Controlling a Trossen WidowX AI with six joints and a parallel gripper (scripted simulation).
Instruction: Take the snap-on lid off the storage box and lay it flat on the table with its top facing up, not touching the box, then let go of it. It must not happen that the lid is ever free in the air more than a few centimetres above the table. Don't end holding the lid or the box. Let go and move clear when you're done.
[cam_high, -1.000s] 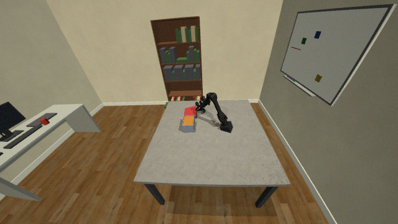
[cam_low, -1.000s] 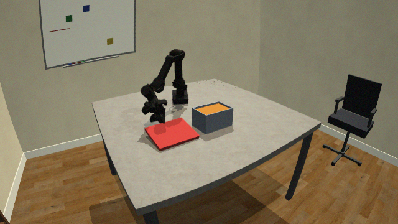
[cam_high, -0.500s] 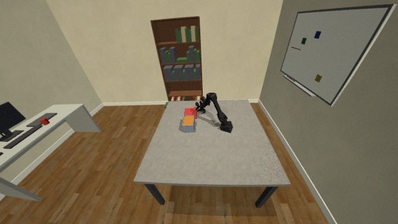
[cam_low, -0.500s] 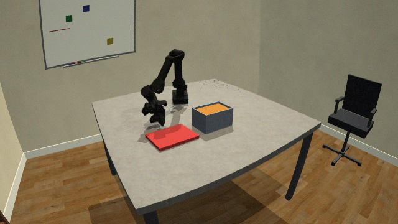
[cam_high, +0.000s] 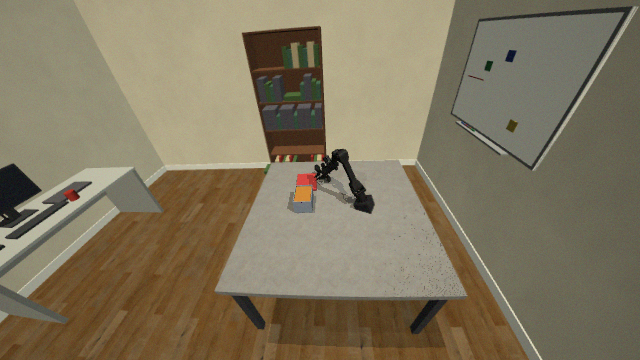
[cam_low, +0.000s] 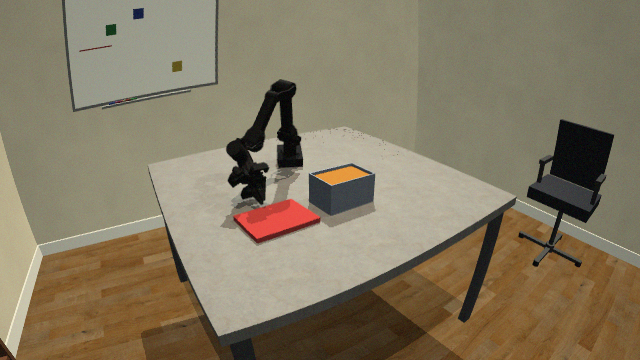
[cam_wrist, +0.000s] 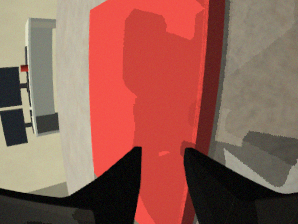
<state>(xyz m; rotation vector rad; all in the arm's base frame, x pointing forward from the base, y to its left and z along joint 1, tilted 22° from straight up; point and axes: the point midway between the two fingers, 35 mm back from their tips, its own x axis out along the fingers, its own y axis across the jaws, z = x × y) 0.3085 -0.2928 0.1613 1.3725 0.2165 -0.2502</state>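
The red lid is 11 cm ahead of my hand and 5 cm below it. The rest, counted from my hand: grey storage box 27 cm to the left, 11 cm ahead.
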